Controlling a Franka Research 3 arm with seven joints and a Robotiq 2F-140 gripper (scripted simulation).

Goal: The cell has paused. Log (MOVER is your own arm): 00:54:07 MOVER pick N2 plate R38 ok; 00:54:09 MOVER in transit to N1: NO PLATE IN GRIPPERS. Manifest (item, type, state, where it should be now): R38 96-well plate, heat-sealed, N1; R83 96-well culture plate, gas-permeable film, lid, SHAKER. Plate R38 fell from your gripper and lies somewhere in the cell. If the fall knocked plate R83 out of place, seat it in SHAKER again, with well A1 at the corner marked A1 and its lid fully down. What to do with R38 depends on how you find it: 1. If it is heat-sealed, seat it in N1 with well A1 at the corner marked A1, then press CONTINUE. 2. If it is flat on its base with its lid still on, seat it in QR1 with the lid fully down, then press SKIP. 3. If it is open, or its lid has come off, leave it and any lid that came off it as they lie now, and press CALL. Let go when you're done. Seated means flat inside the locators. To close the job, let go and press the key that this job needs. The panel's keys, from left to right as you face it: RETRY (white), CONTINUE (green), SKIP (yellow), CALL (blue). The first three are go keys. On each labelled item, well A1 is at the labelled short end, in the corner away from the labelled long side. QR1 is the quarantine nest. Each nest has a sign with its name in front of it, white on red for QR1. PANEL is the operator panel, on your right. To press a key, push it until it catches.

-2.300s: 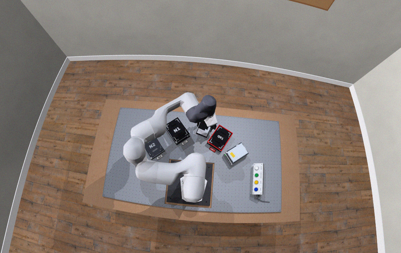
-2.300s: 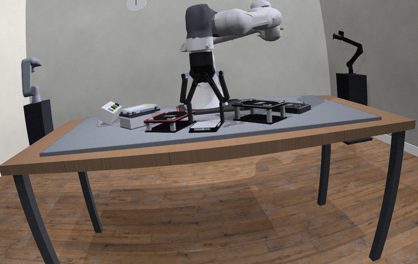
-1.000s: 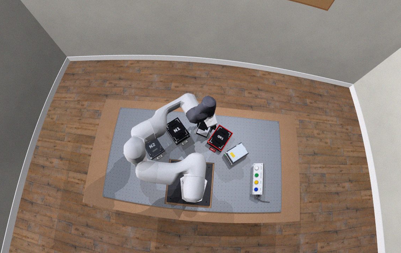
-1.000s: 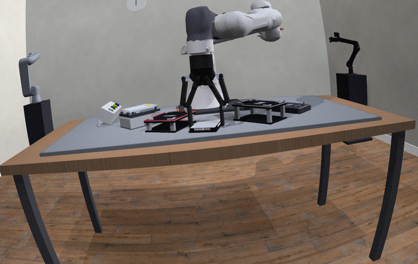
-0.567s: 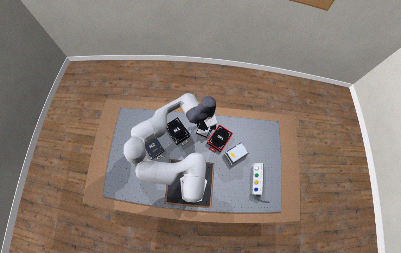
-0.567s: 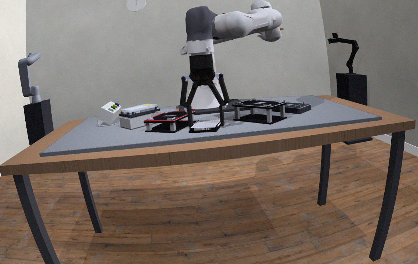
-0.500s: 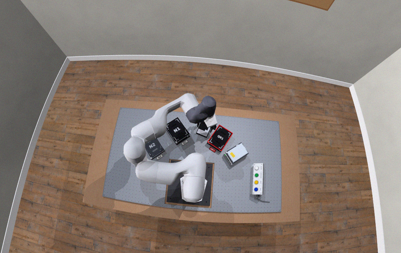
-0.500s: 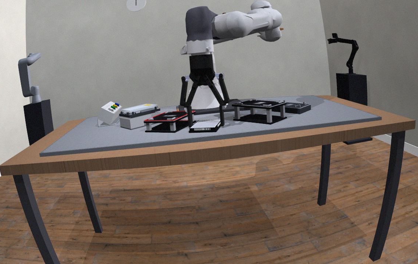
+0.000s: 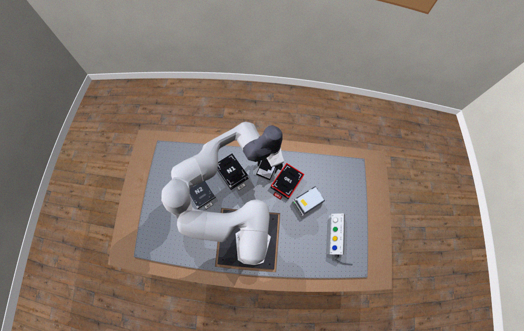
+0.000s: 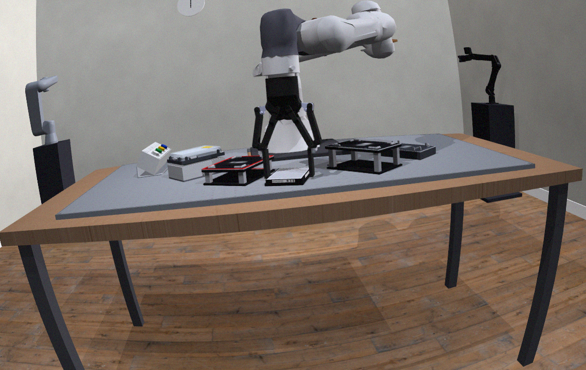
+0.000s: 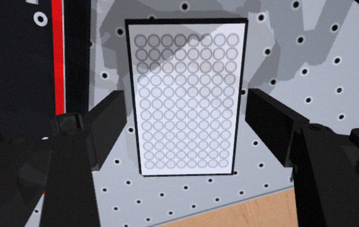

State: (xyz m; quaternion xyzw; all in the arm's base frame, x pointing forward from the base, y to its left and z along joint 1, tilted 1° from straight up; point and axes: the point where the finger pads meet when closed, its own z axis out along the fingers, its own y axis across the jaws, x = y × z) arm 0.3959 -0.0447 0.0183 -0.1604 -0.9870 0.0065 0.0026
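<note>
The plate R38 is 20 mm below my hand. The rest, counted from my hand: N1 nest: 200 mm to the left, 50 mm behind, 30 mm above; then QR1 nest: 120 mm to the right, 70 mm behind, 10 mm above; then retry key: 390 mm to the right, 280 mm behind, 40 mm above.
</note>
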